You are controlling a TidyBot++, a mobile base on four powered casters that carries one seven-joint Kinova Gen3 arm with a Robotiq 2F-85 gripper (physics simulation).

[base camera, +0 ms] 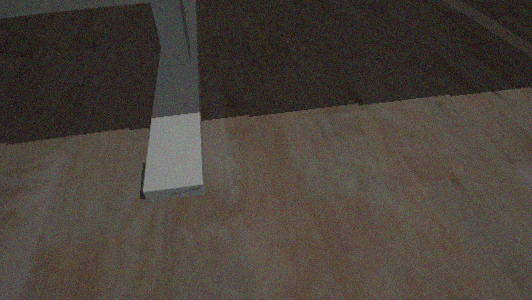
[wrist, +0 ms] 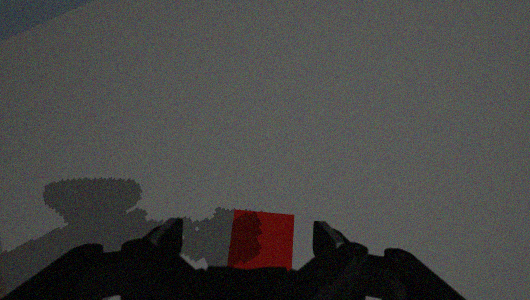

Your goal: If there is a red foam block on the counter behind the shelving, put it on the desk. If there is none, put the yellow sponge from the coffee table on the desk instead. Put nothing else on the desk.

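Frame: origin at the arm's base, x ahead, y down, z left, level; centimetres.
Seen in the pictures: gripper, fingertip midpoint: (wrist: 248,234).
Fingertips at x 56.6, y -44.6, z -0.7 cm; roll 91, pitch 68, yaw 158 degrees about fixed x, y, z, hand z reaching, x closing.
Note:
A point is followed by its place in that frame.
In the wrist view, a red block (wrist: 277,240) @(x 55.5, y -36.9, z -2.1 cm) sits on a plain grey surface (wrist: 310,110) @(x 69.6, y -32.4, z -12.1 cm), at the bottom middle of the picture. Its lower edge is hidden behind the gripper body, and a shadow falls across its left part. My gripper (wrist: 248,234) @(x 56.6, y -44.6, z -0.7 cm) is open and empty. It is above the block, which shows in the gap between the fingertips, nearer the right one. The frames do not show whether this surface is the desk or the counter. The yellow sponge, coffee table and shelving cannot be made out in either view.
In the base camera view, a pale furniture leg (base camera: 175,150) stands on the wood floor (base camera: 350,200) @(x 32.9, y 39.6, z -12.9 cm), joined to a grey bar at the upper left. A dark shadow covers the floor behind. In the wrist view, a bluish area (wrist: 30,15) @(x 107.7, y -32.5, z 28.2 cm) lies past the surface's edge at the upper left.

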